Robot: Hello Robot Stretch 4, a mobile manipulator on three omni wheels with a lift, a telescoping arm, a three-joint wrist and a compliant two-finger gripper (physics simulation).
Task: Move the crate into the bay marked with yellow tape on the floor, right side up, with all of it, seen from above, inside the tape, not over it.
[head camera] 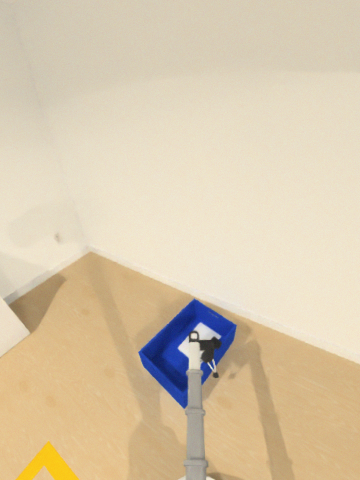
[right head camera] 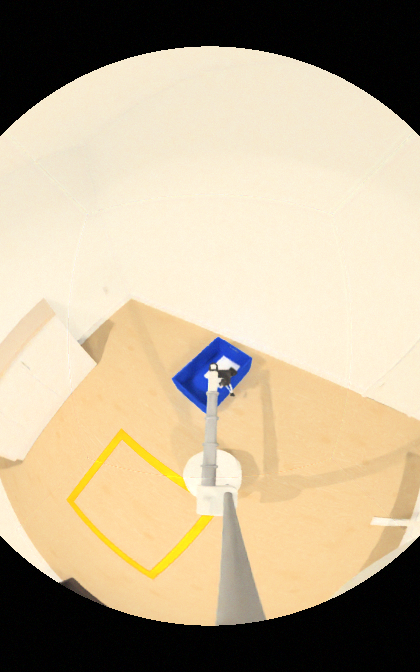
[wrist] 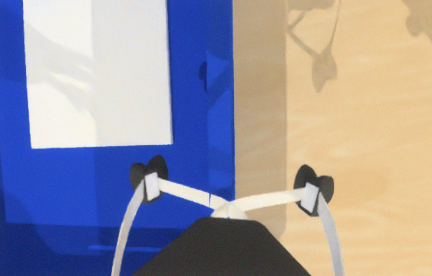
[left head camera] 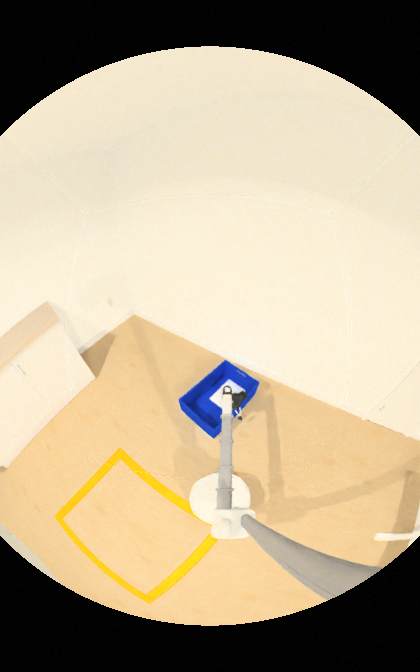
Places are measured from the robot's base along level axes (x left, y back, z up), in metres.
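Pixels of known places: gripper, fingertip midpoint: [head camera: 207, 368].
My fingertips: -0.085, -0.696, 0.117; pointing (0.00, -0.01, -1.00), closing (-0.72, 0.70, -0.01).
Note:
Ahead of a thing's pixels: the offset from my fingertips to its middle, as dx, dy, dz.
The blue crate {+0.116, -0.169, -0.034} [head camera: 170, 356] [left head camera: 202, 402] [right head camera: 197, 377] [wrist: 75, 185] stands upright on the floor, its far corner close to the wall and a white sheet {+0.040, -0.249, -0.121} [wrist: 130, 75] inside. It is outside the yellow tape bay [head camera: 48, 452] [left head camera: 90, 485] [right head camera: 96, 467], which lies nearer and to the left in the head views. My gripper [head camera: 214, 372] [left head camera: 239, 416] [right head camera: 232, 393] [wrist: 230, 176] is open over the crate's right long side. In the wrist view, the left fingertip is over the crate's inside and the right over floor, with the side wall's edge between them. Fingertip height against the rim is unclear.
A long wall [head camera: 200, 175] runs behind the crate. A pale cabinet [left head camera: 40, 390] [right head camera: 45, 390] stands left. My round white base [left head camera: 215, 492] [right head camera: 212, 470] and mast hide the bay's right corner. A white bar [left head camera: 395, 536] [right head camera: 390, 521] is at the far right.

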